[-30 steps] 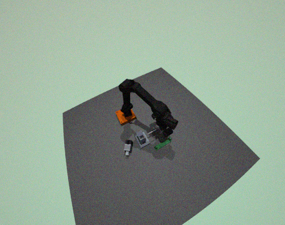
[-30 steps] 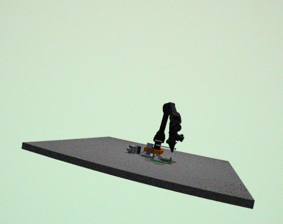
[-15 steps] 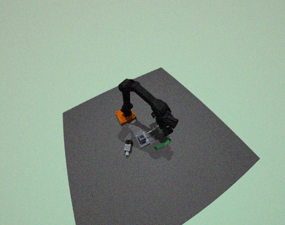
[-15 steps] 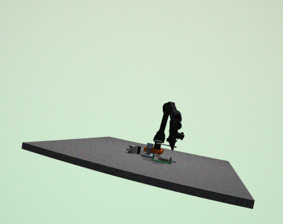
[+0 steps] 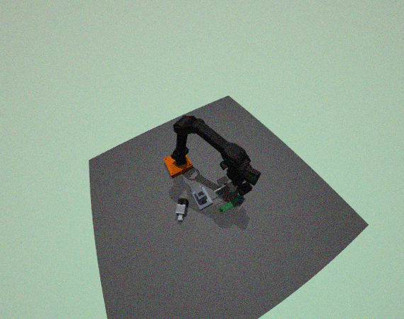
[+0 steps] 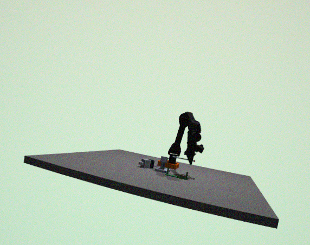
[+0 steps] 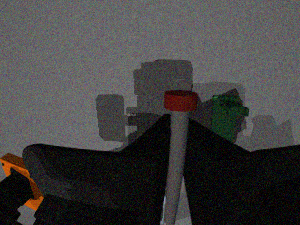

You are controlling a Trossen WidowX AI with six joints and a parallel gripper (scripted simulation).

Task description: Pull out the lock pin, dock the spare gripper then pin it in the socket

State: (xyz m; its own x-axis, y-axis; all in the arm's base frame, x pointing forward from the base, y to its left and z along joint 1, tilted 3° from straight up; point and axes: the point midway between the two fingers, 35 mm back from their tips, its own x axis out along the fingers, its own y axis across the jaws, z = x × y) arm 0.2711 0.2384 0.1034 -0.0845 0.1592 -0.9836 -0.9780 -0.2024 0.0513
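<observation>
Right now the green rest is 80 mm ahead of my gripper tip, 60 mm below it and 50 mm to the right of it. Round my gripper tip: grey mount 190 mm to the right, 40 mm below; spare gripper 310 mm to the right, 60 mm below, 30 mm ahead.
</observation>
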